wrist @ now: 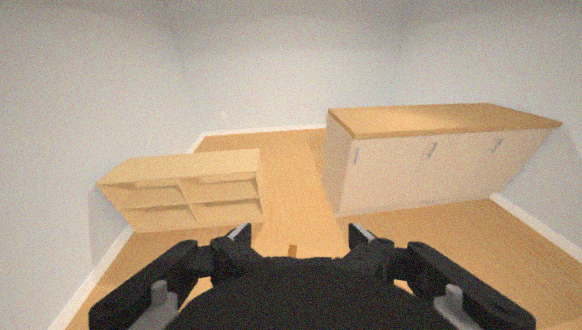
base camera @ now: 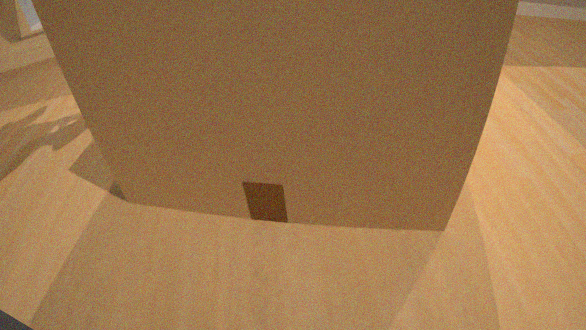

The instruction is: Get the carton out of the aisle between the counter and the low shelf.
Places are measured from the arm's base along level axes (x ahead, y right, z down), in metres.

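Pixels of known places: gripper, fingertip midpoint: (wrist: 299, 234).
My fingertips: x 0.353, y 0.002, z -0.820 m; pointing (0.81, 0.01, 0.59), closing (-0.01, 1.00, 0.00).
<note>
Behind a point stands the place of what it marks.
The carton (base camera: 280, 110) {x 0.369, y -0.043, z 0.228 m} fills most of the base camera view, very close in front of the base, a plain brown face with a darker brown strip at its lower edge. Its top is out of that view. My gripper (wrist: 299, 234) {x 0.353, y 0.002, z -0.820 m} is open, with no object between its fingertips. In the wrist view, from high up, the low shelf (wrist: 220, 160) {x 1.460, y -0.631, z -0.214 m} stands on the left and the counter (wrist: 440, 117) {x 1.593, y 1.184, z -0.514 m} on the right. The aisle floor (wrist: 295, 185) {x 1.843, y 0.000, z 0.396 m} runs between them. A small brown patch (wrist: 292, 250) {x 0.794, y -0.022, z -0.010 m} shows low between the fingers; I cannot tell whether it belongs to the carton.
Walls (wrist: 290, 75) {x 3.622, y -0.061, z -0.634 m} stand behind and on both sides of the shelf and counter. The counter has pale doors with handles (wrist: 432, 150). In the base camera view, wood floor (base camera: 540, 165) {x 0.461, y 0.380, z 0.396 m} shows right of the carton, and part of a pale wooden piece (base camera: 23, 20) {x 1.503, y -1.522, z 0.244 m} shows at the top left.
</note>
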